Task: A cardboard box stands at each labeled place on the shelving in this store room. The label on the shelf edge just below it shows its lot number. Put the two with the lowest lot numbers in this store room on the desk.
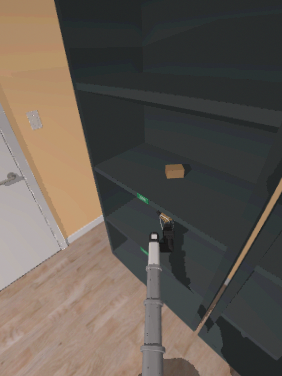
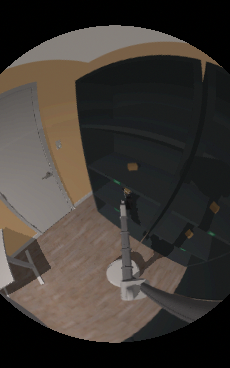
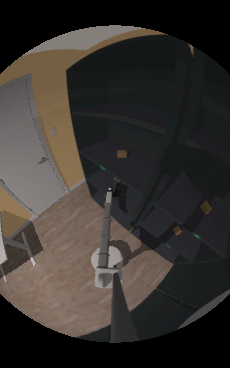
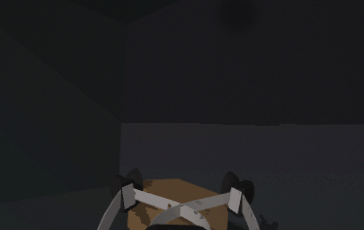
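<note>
My gripper is shut on a cardboard box, inside a lower bay of the dark shelving. The fingertips press on both sides of the box; whether its underside touches the shelf is hidden. Another cardboard box stands on the shelf above, behind a green label. A lower green label is partly behind the arm. Two more boxes stand in the shelving at the right. The label numbers are too small to read.
A white desk shows in part at the left edge. A grey door is left of the shelving. The shelf above the held box and the bay's left side wall are close to the gripper. An upright divider separates the bays.
</note>
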